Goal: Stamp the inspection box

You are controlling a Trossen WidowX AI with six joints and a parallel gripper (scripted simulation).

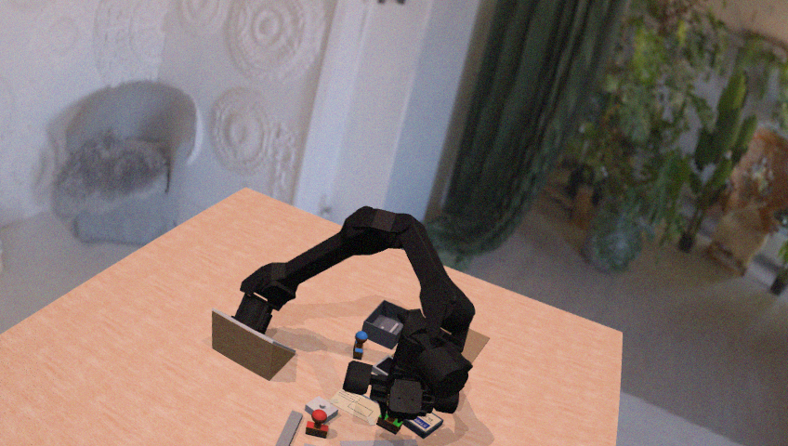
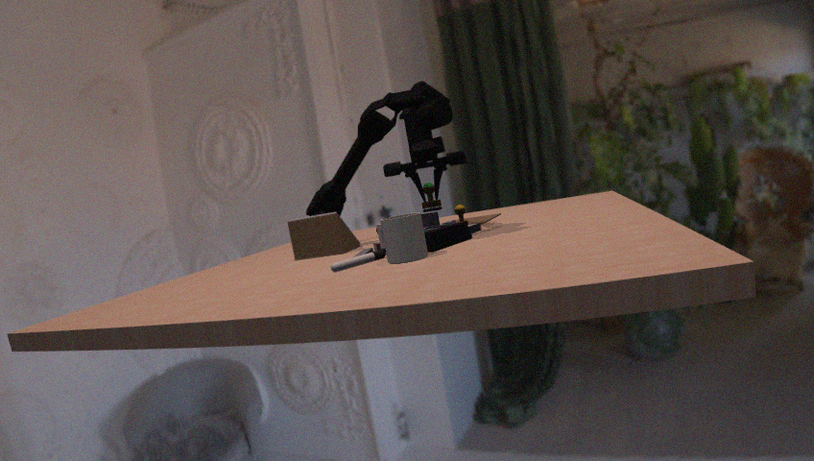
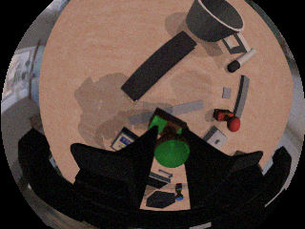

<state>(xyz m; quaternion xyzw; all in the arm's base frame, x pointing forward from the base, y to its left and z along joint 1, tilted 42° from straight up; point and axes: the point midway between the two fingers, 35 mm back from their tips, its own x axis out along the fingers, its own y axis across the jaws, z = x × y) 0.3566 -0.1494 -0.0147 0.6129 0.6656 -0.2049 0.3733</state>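
Now: the red-knobbed stamp 12 cm behind my gripper tip, 8 cm below it and 2 cm to the right of it. From my gripper tip the other things lie so: grey block (14 cm behind, 8 cm below, 3 cm to the left); green-knobbed stamp (right at my gripper tip); blue-and-white labelled box (12 cm to the left, 8 cm below, 3 cm ahead).
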